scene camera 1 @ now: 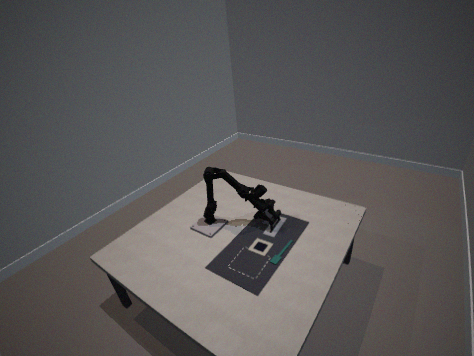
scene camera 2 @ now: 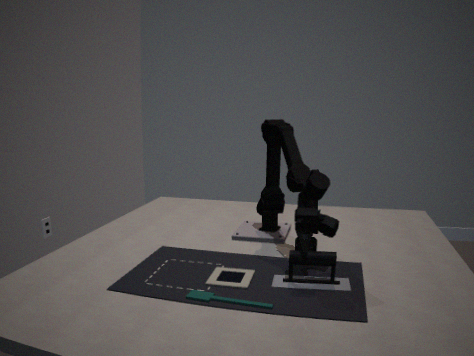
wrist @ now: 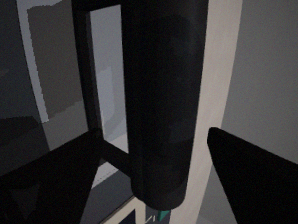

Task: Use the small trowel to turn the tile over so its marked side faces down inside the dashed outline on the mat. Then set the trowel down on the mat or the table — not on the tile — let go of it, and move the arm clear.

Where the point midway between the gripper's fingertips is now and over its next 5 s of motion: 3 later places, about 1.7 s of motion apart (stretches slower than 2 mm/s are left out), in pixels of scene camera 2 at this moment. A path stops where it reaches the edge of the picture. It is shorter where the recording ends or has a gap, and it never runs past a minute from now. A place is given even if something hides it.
The gripper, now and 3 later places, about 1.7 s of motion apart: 305, 259; 301, 250; 281, 267; 263, 260
